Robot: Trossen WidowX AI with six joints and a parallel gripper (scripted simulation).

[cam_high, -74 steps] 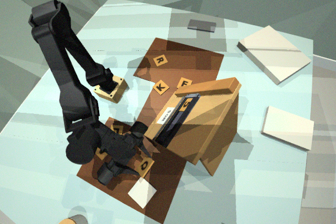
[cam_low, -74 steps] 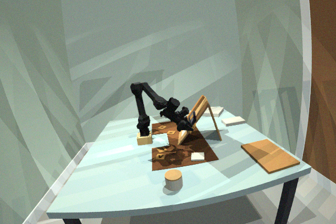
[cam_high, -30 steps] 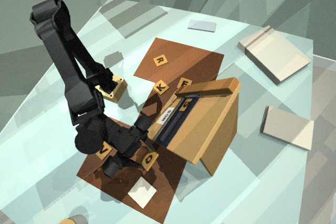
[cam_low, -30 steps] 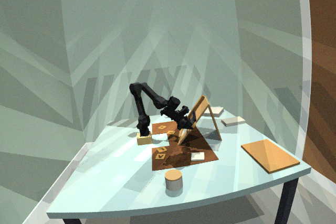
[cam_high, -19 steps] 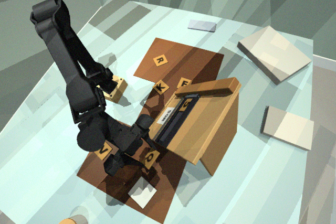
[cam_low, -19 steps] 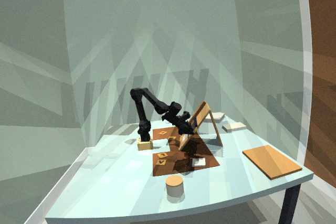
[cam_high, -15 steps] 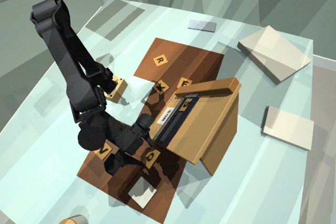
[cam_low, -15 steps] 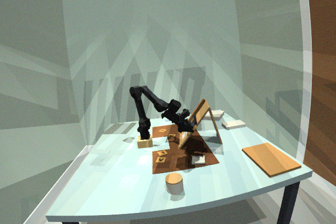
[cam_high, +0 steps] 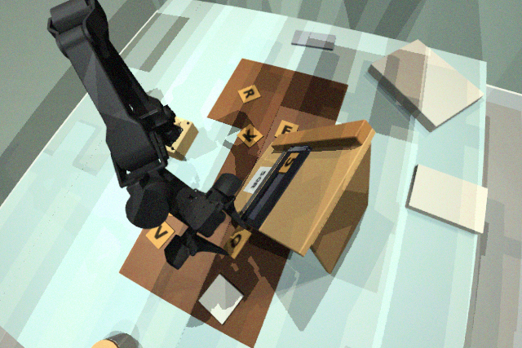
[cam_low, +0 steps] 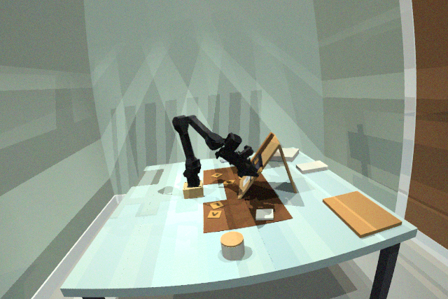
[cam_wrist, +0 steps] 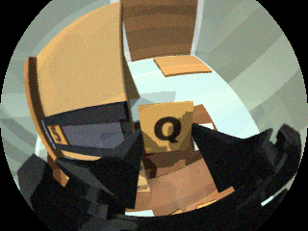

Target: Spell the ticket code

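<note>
The s tile lies 10 mm ahead of my gripper tip and 200 mm to the left of it. Also, from my gripper tip: q tile (right at my gripper tip); l tile (220 mm behind, 150 mm below); white ticket (50 mm behind, 150 mm to the left, 90 mm below).
</note>
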